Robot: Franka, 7 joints.
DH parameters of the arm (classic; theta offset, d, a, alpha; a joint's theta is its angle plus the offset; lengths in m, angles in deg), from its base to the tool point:
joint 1: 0 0.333 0 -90
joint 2: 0 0 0 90
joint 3: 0 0.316 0.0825 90
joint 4: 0 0 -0.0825 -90
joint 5: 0 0.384 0 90
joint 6: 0 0 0.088 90
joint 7: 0 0.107 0 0
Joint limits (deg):
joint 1: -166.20..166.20
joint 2: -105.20..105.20
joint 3: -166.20..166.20
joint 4: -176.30..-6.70
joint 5: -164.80..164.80
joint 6: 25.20..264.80
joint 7: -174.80..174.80
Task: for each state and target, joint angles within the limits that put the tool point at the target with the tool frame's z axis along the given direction. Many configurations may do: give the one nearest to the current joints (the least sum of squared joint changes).
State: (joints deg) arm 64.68 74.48 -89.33 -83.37 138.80 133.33 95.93
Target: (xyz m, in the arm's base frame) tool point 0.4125 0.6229 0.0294 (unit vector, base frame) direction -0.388 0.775 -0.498
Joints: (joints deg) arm 86.03 90.40 -57.91 -65.77 138.23 101.89 95.93
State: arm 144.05 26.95 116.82 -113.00 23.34 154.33 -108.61
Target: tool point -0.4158 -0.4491 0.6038 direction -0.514 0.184 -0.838
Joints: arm 118.37 -19.35 100.70 -91.16 -10.57 110.95 -108.61
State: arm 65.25 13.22 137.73 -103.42 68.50 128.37 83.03
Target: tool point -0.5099 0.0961 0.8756 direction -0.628 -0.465 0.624
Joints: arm 68.33 21.90 121.25 -81.84 112.81 146.26 83.03
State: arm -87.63 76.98 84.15 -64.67 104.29 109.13 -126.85
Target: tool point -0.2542 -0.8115 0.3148 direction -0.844 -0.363 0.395
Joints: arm -122.26 99.24 107.25 -31.88 135.51 113.51 -126.85
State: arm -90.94 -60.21 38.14 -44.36 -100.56 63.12 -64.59
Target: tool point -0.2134 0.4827 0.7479 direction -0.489 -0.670 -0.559
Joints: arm -67.68 -79.84 21.50 -51.56 -92.74 28.98 -64.59
